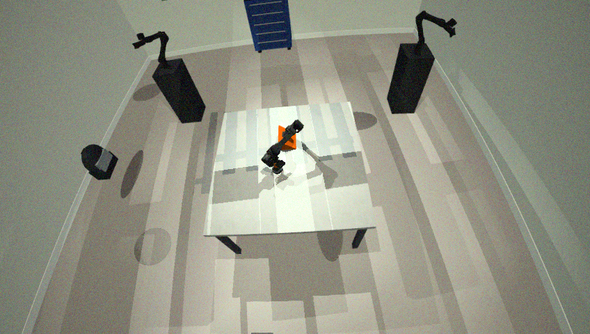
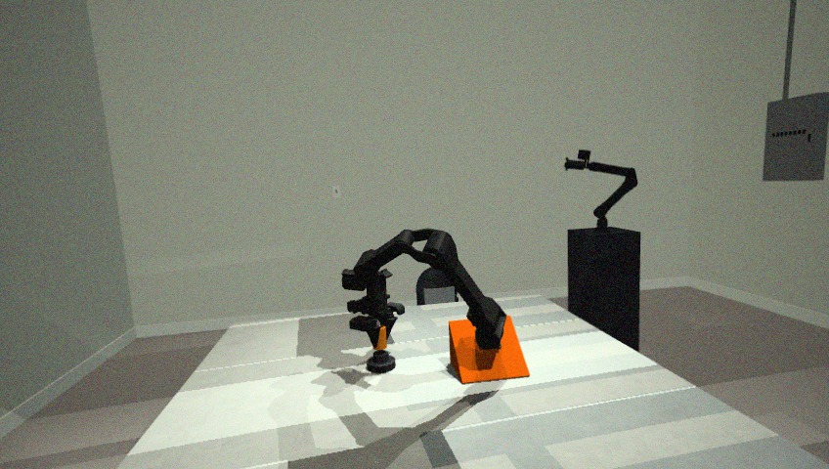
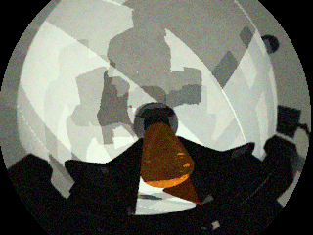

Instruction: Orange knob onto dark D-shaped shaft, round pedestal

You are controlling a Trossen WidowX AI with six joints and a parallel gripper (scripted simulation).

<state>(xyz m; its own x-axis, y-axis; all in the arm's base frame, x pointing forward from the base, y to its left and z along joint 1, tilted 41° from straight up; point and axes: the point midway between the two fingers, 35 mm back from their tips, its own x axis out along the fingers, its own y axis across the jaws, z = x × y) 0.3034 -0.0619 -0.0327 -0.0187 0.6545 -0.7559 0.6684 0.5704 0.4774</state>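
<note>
Right now my gripper tip is 2 cm below the orange knob. The rest, counted from my gripper tip: round dark pedestal 4 cm below.
</note>
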